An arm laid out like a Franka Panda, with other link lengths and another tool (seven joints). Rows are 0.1 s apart.
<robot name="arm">
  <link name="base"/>
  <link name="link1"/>
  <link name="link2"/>
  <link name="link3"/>
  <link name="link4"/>
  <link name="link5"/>
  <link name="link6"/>
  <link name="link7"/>
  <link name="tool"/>
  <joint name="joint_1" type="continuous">
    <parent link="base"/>
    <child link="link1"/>
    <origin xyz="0 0 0.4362" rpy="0 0 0"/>
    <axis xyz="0 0 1"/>
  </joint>
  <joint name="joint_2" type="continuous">
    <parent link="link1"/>
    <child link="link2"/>
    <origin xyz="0 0 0" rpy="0 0 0"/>
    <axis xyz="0 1 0"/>
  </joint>
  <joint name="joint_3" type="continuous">
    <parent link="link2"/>
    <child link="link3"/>
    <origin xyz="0 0 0.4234" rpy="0 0 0"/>
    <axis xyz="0 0 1"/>
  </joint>
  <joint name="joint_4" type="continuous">
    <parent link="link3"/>
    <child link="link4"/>
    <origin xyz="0.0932 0 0" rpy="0 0 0"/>
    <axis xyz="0 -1 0"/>
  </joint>
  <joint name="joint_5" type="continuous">
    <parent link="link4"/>
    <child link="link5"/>
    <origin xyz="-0.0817 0 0.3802" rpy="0 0 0"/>
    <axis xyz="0 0 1"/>
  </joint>
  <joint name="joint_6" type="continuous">
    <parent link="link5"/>
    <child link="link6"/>
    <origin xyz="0 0 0" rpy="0 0 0"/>
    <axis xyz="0 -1 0"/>
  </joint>
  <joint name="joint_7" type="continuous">
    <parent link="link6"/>
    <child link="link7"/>
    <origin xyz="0.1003 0 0" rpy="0 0 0"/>
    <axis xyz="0 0 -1"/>
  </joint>
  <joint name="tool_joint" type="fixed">
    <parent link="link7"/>
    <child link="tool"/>
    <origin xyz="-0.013 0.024 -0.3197" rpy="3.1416 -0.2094 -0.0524"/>
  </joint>
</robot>
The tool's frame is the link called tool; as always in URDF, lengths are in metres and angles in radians. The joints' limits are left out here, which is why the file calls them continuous.
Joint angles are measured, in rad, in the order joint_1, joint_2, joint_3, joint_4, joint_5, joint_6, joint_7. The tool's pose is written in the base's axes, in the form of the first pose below.
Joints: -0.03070, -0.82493, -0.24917, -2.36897, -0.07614, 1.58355, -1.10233
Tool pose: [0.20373 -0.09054 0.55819 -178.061 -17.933 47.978]
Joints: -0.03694, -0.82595, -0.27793, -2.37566, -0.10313, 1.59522, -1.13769
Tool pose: [0.20119 -0.10755 0.55342 -178.572 -17.752 48.669]
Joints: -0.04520, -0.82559, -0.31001, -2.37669, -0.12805, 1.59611, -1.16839
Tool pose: [0.19566 -0.12463 0.54960 -178.528 -17.562 48.696]
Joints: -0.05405, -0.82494, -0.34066, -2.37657, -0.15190, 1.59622, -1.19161
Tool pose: [0.18959 -0.14077 0.54603 -178.422 -17.357 48.298]
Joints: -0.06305, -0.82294, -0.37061, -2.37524, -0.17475, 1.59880, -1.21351
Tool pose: [0.18407 -0.15664 0.54274 -178.408 -17.206 47.845]
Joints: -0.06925, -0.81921, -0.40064, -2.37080, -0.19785, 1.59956, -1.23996
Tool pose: [0.17845 -0.17239 0.54005 -178.379 -16.998 47.768]
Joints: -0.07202, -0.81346, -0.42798, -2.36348, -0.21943, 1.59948, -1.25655
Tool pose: [0.17383 -0.18664 0.53829 -178.322 -16.715 47.373]
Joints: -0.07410, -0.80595, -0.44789, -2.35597, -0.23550, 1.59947, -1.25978
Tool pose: [0.17082 -0.19734 0.53722 -178.197 -16.383 46.508]
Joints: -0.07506, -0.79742, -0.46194, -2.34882, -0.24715, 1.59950, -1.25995
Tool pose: [0.16921 -0.20528 0.53659 -178.056 -16.035 45.756]
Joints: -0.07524, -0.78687, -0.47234, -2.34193, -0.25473, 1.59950, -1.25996
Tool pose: [0.16883 -0.21116 0.53602 -177.820 -15.697 45.152]
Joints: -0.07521, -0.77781, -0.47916, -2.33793, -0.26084, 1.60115, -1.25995
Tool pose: [0.16902 -0.21545 0.53511 -177.660 -15.352 44.768]
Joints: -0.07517, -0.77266, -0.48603, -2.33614, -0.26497, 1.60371, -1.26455
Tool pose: [0.16890 -0.21887 0.53404 -177.582 -15.244 44.700]
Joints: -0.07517, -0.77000, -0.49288, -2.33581, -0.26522, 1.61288, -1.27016
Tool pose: [0.17069 -0.22174 0.53331 -177.827 -15.543 44.762]
